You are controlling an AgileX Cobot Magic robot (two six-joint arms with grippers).
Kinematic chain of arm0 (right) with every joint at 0, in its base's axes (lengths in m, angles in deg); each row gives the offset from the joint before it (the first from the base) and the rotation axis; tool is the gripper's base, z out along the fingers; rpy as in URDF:
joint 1: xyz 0 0 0.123 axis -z
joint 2: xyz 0 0 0 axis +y
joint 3: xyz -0.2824 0 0.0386 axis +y
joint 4: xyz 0.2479 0 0.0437 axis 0.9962 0 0.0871
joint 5: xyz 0 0 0 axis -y
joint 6: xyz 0.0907 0 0.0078 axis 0.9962 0 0.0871
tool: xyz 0 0 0 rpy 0 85 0
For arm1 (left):
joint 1: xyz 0 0 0.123 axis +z
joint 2: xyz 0 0 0 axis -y
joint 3: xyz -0.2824 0 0.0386 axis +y
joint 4: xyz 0.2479 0 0.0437 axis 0.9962 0 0.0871
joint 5: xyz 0 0 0 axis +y
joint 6: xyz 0.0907 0 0.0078 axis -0.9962 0 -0.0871
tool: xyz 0 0 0 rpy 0 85 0
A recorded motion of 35 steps. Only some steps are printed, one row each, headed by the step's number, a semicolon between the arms.
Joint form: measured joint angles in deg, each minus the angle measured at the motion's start. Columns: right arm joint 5, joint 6, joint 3, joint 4, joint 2, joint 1; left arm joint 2, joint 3, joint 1, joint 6, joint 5, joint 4.
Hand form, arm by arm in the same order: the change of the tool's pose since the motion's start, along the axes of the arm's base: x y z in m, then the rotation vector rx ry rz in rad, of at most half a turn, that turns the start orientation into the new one. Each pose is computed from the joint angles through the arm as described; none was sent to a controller.
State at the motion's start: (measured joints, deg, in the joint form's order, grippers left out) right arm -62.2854 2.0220 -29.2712 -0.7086 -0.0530 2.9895; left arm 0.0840 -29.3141 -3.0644 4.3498 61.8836 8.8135
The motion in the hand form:
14: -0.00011 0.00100 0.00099 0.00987 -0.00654 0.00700; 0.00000 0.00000 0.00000 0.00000 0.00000 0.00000
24: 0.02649 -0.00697 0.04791 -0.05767 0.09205 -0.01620; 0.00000 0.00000 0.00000 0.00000 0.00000 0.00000
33: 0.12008 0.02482 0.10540 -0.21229 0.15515 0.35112; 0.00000 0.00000 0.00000 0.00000 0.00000 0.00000
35: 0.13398 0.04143 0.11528 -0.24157 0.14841 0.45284; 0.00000 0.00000 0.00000 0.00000 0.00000 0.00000
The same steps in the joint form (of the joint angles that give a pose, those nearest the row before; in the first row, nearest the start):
14: 0.19 0.00 -0.15 0.71 0.00 0.00; 0.00 0.00 0.00 0.00 0.00 0.00
24: -0.63 0.12 -10.21 -4.29 14.72 -1.44; 0.00 0.00 0.00 0.00 0.00 0.00
33: 5.67 -5.00 -25.53 -7.27 41.19 -20.37; 0.00 0.00 0.00 0.00 0.00 0.00
35: 6.23 -6.41 -29.02 -7.27 45.50 -25.39; 0.00 0.00 0.00 0.00 0.00 0.00

